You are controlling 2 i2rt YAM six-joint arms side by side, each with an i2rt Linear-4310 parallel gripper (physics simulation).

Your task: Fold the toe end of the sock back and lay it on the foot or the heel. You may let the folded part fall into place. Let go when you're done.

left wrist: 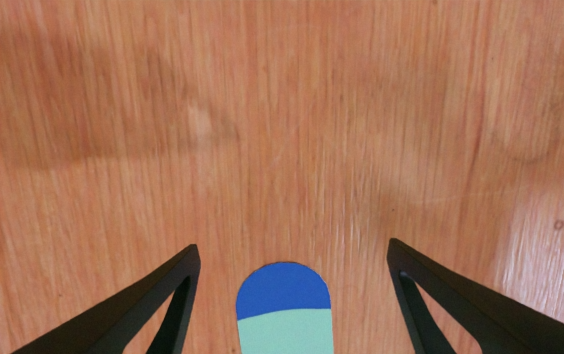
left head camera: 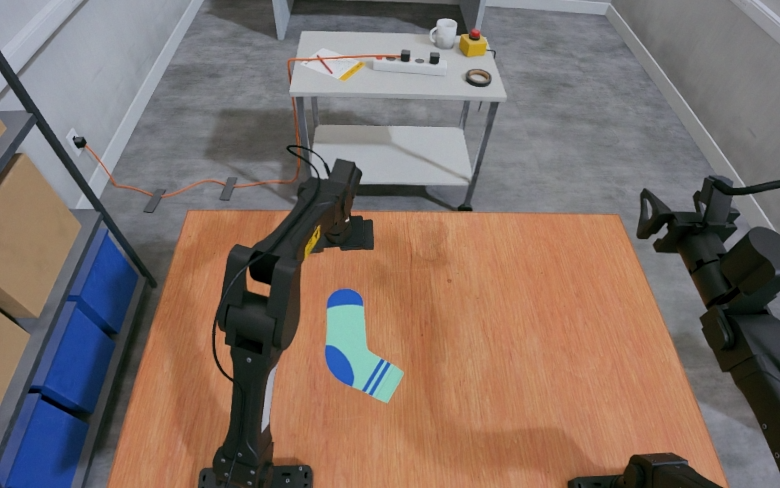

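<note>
A mint green sock (left head camera: 346,326) (left wrist: 286,331) lies flat and unfolded on the wooden table (left head camera: 517,322) (left wrist: 290,125). Its blue toe (left head camera: 345,298) (left wrist: 284,291) points to the back of the table, its blue heel (left head camera: 339,364) is at the left, and its striped cuff (left head camera: 384,379) points to the front right. My left gripper (left wrist: 292,250) is open and empty above the table, with the toe low in the wrist view, between the two fingers. Its fingertips are hidden in the head view. My right gripper (left head camera: 671,195) is open and empty, beyond the table's right edge.
A white cart (left head camera: 396,90) with a mug (left head camera: 444,33), a power strip (left head camera: 409,66) and a tape roll (left head camera: 478,77) stands behind the table. A shelf with blue bins (left head camera: 74,356) and cardboard boxes (left head camera: 35,241) stands at the left.
</note>
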